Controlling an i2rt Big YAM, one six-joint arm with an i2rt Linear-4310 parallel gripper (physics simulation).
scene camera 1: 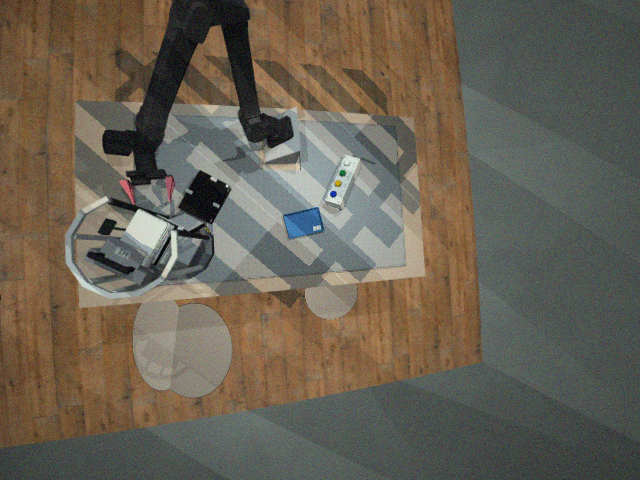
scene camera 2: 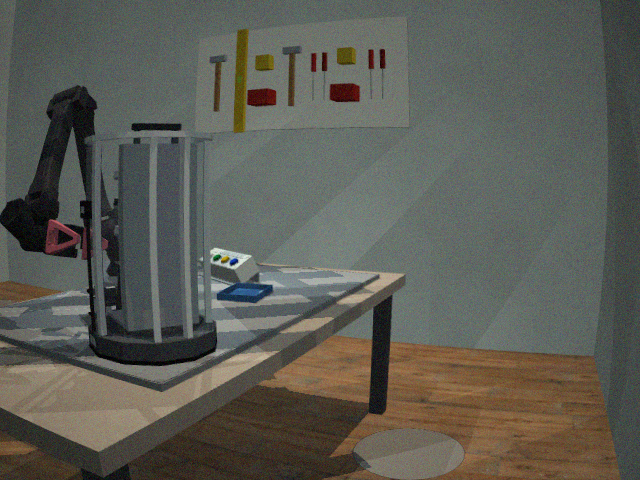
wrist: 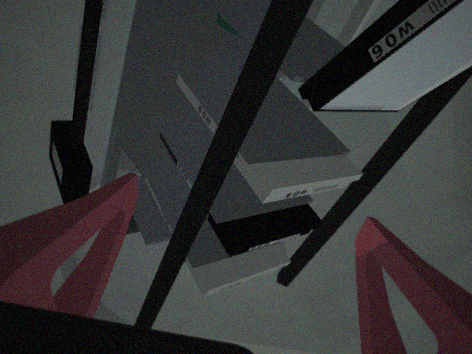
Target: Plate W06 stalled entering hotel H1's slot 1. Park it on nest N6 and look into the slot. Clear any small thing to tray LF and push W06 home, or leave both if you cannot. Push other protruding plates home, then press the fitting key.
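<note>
Open and holding nothing, the gripper (scene camera 2: 94,241) can also be seen at (scene camera 1: 152,204) and (wrist: 250,206). The scene includes a white button box (scene camera 2: 228,267) and a round plate rack (wrist: 173,98) as well.
</note>
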